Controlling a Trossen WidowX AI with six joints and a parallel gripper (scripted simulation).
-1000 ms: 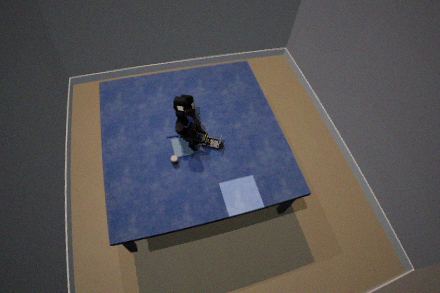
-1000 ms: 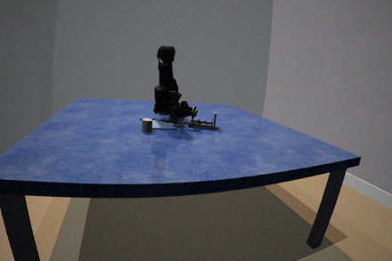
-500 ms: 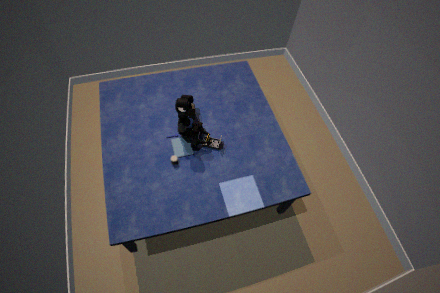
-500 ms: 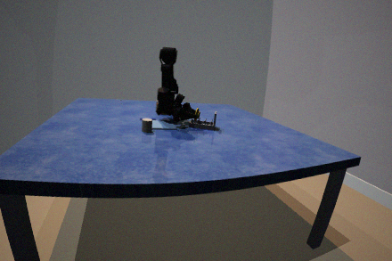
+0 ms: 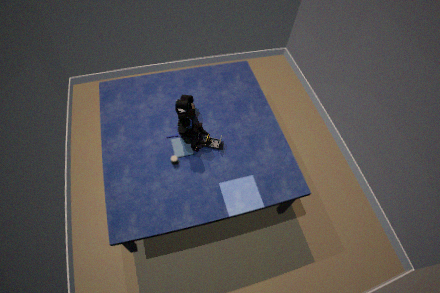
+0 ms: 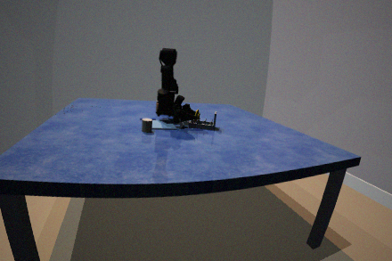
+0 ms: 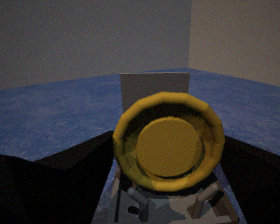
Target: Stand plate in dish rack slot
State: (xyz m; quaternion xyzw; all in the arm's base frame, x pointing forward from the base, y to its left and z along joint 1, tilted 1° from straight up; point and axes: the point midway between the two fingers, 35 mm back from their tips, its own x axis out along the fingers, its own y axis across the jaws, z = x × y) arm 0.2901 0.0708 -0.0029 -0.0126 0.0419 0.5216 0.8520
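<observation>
Right now the yellow plate is 10 mm to the right of my gripper tip. Round my gripper tip: dish rack: 30 mm below, 20 mm to the left, 10 mm ahead; then blue spoon: 230 mm to the right, 100 mm behind, 50 mm below; then pale blue mat: 190 mm to the right, 50 mm below.
</observation>
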